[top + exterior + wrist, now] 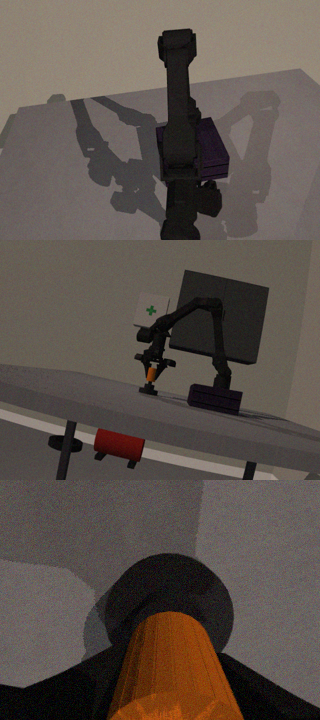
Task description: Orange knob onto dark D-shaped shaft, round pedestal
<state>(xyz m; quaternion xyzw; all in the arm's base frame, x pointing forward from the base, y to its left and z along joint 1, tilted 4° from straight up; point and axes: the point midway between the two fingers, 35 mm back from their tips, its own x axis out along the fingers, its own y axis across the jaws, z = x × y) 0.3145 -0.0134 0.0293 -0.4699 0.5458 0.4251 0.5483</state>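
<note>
My gripper tip is now 40 mm above the dark round pedestal. The rest, counted from my gripper tip: orange knob (20 mm above).
</note>
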